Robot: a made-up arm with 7 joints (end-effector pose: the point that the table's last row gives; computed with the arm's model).
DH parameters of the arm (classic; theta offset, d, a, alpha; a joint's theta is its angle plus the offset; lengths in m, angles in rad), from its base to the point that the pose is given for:
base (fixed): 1.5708 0.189 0 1.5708
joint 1: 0 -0.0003 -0.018 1.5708
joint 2: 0 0.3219 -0.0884 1.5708
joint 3: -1.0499 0 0.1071 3.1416
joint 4: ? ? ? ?
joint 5: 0 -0.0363 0.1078 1.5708
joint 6: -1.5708 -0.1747 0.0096 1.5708
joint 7: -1.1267 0 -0.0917 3.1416
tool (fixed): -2.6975 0.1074 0 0
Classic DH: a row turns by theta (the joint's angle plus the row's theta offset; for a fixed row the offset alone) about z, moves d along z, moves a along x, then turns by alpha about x.
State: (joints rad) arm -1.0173 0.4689 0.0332 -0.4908 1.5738 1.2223 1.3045
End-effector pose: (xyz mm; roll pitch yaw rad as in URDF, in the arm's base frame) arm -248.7 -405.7 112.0 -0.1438 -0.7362 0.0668
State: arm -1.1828 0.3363 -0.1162 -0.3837 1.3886 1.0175 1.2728
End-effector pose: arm -275.0 -418.0 157.7 -0.0542 -0.8527 -0.0259
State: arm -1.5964 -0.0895 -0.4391 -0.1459 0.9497 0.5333 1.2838
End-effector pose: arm -321.3 -333.5 379.4 -0.0675 -0.8170 -0.4077
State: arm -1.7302 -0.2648 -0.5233 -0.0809 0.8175 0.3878 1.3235
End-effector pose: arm -308.5 -261.1 474.4 -0.2277 -0.7789 -0.5019
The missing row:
joint 4: 0.5209 -0.0949 -0.0409 -1.5708
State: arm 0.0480 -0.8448 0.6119 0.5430 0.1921 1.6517 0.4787
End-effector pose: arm -101.6 -206.1 -121.7 1.6140 0.2504 0.8719
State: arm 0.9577 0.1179 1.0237 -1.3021 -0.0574 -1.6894 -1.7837
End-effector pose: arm -258.5 270.6 -105.2 3.0204 0.0502 -1.9154
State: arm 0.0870 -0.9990 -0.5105 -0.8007 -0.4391 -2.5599 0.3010
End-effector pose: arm -143.6 -111.7 -30.9 -2.7314 0.2439 1.1820
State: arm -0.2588 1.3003 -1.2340 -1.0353 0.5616 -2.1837 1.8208
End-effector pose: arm -78.4 231.5 -174.2 1.8994 -0.4460 1.2840
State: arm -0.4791 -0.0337 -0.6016 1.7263 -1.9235 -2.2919 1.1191
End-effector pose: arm 66.8 -331.3 190.5 -0.0993 -0.8333 0.7735
